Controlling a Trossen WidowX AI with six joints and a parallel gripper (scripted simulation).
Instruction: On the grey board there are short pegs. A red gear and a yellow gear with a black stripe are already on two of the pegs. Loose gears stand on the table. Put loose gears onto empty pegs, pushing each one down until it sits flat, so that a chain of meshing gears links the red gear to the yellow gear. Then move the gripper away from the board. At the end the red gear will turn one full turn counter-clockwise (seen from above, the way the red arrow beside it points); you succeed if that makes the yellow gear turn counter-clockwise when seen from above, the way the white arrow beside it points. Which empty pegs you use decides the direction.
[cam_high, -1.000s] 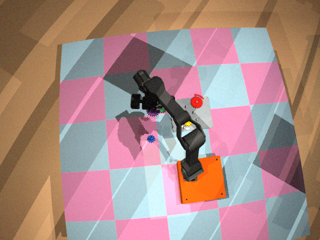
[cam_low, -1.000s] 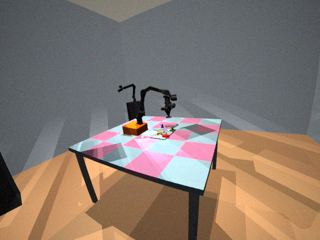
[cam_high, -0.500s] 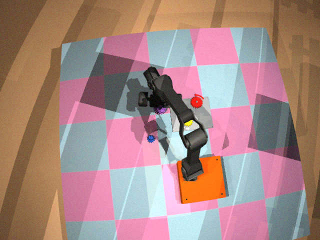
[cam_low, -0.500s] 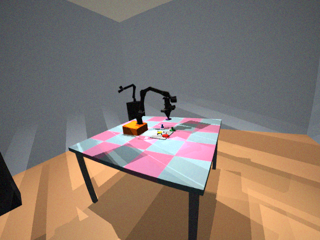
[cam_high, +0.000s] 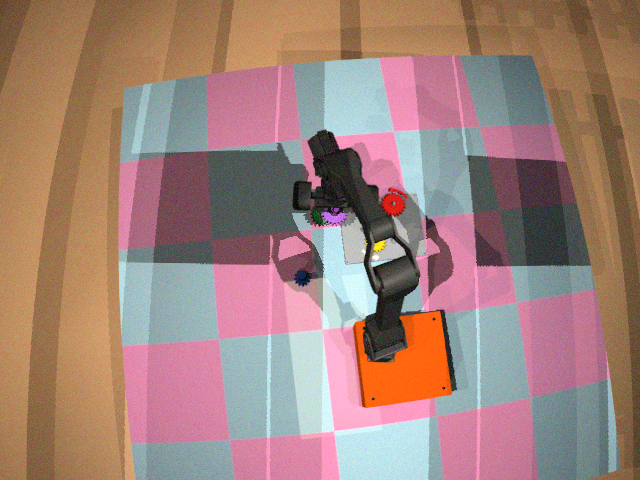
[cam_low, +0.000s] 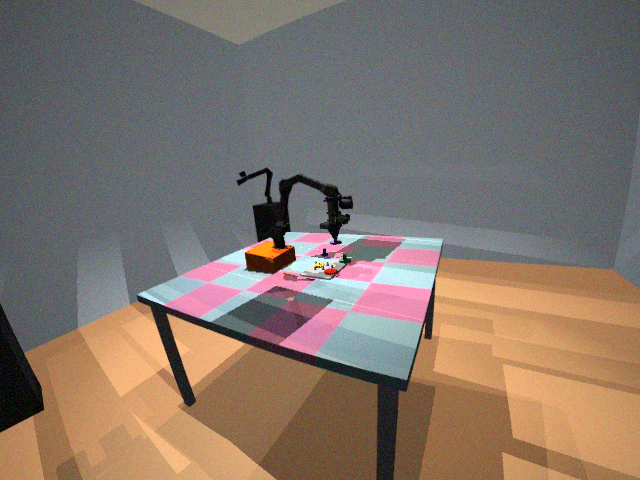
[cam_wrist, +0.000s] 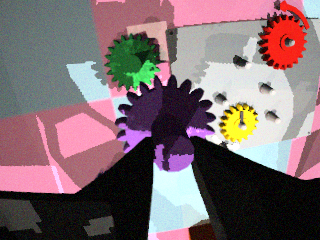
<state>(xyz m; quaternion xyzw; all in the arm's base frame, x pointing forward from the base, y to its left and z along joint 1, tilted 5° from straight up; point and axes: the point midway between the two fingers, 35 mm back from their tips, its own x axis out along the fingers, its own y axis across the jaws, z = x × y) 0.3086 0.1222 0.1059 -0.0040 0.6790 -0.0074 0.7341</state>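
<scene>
The yellow gear lies 120 mm below my gripper tip, 110 mm to the right of it and 40 mm behind it. The rest, counted from my gripper tip: green gear: 120 mm below, 30 mm to the left, 30 mm ahead; then small blue gear: 140 mm behind, 120 mm below, 70 mm to the left; then purple gear: 10 mm below.
</scene>
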